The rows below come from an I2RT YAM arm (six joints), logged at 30 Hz.
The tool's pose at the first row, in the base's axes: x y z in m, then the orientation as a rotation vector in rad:
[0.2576, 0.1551, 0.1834, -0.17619, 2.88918, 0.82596]
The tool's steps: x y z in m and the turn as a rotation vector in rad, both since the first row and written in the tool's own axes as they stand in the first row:
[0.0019, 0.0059, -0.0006, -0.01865, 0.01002, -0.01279]
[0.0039, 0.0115, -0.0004, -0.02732, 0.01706, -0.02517]
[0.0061, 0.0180, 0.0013, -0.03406, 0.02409, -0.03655]
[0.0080, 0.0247, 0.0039, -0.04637, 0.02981, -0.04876]
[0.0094, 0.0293, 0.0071, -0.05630, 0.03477, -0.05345]
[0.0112, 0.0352, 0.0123, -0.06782, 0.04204, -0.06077]
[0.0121, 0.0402, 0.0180, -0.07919, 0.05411, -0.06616]
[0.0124, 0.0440, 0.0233, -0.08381, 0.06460, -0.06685]
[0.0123, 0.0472, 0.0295, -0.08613, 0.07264, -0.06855]
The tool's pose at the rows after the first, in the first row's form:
[0.2548, 0.1596, 0.1867, -0.20107, 2.88736, 0.85253]
[0.2520, 0.1643, 0.1891, -0.22300, 2.88636, 0.86413]
[0.2491, 0.1705, 0.1906, -0.24334, 2.88626, 0.87305]
[0.2464, 0.1774, 0.1916, -0.26483, 2.88231, 0.88972]
[0.2447, 0.1829, 0.1911, -0.27498, 2.88116, 0.90415]
[0.2425, 0.1905, 0.1895, -0.29021, 2.88038, 0.92081]
[0.2414, 0.1977, 0.1871, -0.30512, 2.88456, 0.93845]
[0.2411, 0.2037, 0.1846, -0.31188, 2.89182, 0.94690]
[0.2413, 0.2097, 0.1810, -0.31865, 2.89744, 0.95138]

